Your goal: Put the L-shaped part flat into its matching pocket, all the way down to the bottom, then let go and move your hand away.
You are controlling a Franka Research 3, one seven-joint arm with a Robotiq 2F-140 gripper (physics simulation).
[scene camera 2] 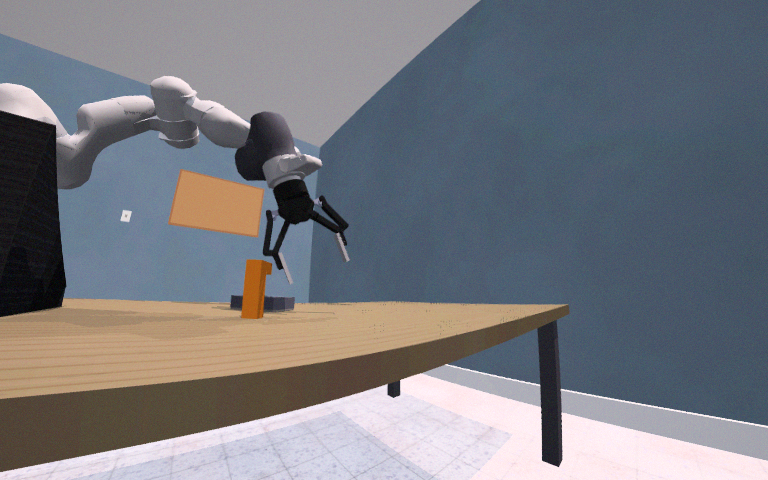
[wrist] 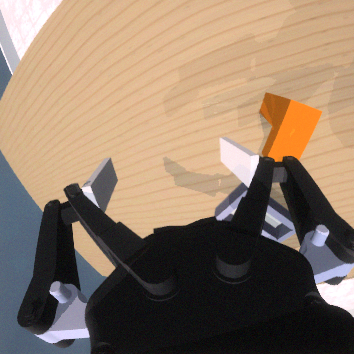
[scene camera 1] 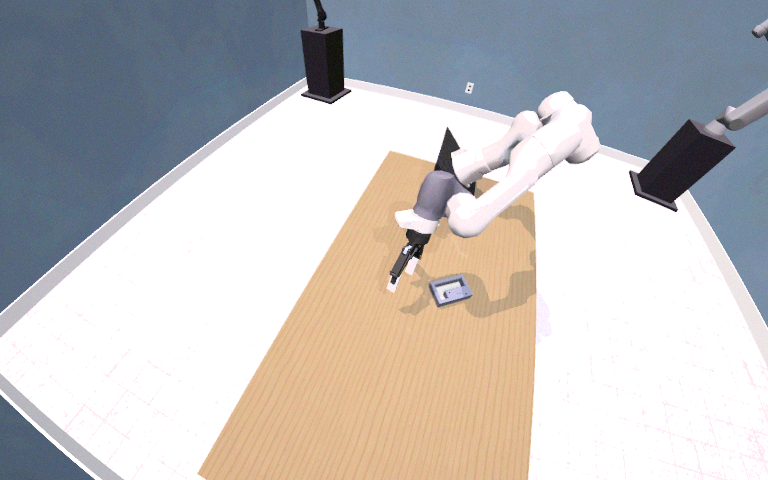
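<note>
The orange L-shaped part (scene camera 2: 253, 289) (wrist: 296, 131) stands upright on the table, with its short arm at the top. In scene camera 1 it is hidden behind the gripper. The blue-grey tray with the pocket (scene camera 1: 459, 293) (scene camera 2: 280, 303) (wrist: 229, 203) lies flat on the table, with a pale floor showing in its recess; in the wrist view a finger partly covers it. My gripper (scene camera 1: 402, 276) (scene camera 2: 315, 261) (wrist: 167, 158) is open and empty, tilted, and above the table. In the wrist view the part is beyond the right finger, outside the gap between the fingers.
The wooden table (scene camera 1: 396, 384) (scene camera 2: 441, 328) (wrist: 125, 65) carries the part and the tray. A black panel (scene camera 1: 446, 152) (scene camera 2: 28, 215) stands at the arm's end of the table. Dark pedestals (scene camera 1: 323, 62) (scene camera 1: 685, 161) stand on the floor away from the table.
</note>
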